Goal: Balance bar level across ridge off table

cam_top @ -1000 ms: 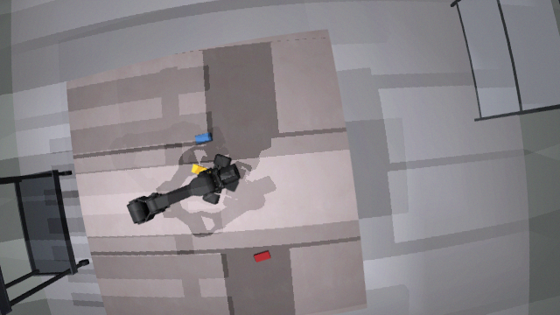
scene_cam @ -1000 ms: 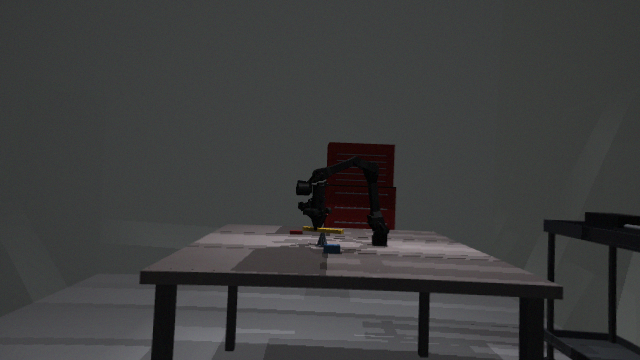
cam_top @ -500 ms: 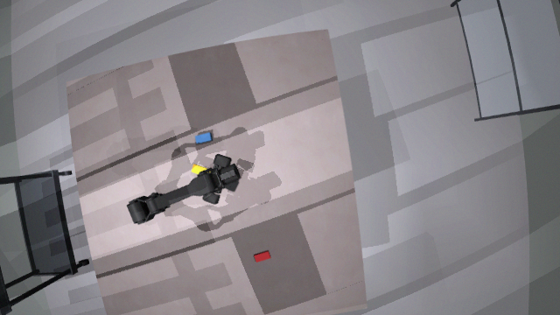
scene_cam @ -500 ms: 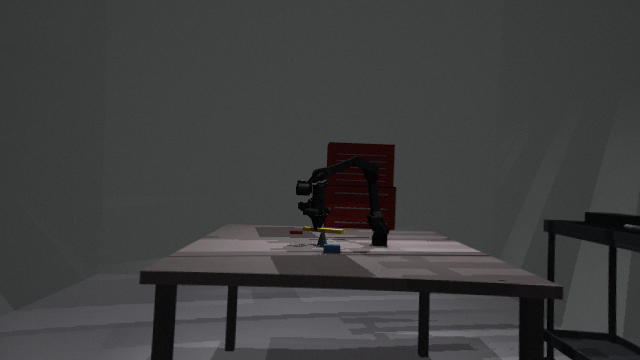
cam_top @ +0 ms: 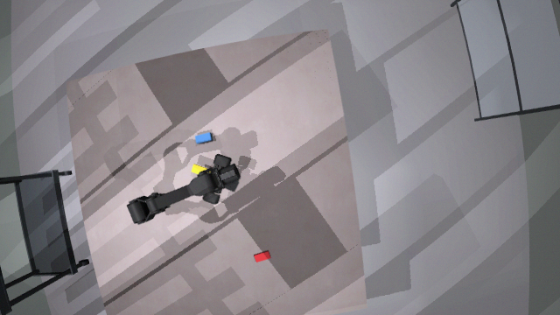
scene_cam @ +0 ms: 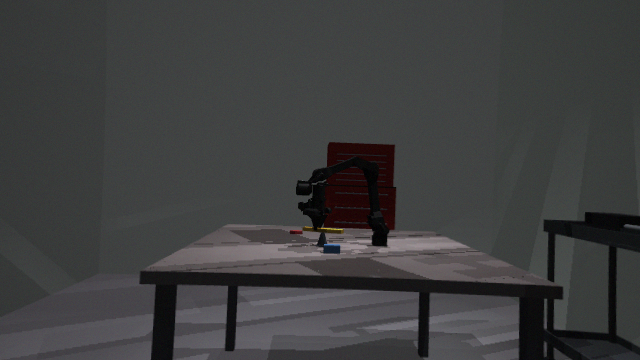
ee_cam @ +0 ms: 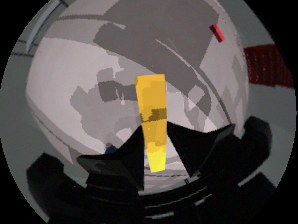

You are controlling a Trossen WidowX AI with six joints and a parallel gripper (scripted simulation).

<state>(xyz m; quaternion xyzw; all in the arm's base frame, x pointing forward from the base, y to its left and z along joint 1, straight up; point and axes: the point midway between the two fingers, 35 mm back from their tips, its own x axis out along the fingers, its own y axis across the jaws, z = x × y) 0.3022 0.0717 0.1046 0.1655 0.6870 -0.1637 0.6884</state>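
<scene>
My gripper tip is 30 mm past the yellow bar and 10 mm to the right of it. Also, from my gripper tip: red block (370 mm to the right, 110 mm ahead, 60 mm below); blue block (170 mm to the left, 60 mm behind, 50 mm below).
</scene>
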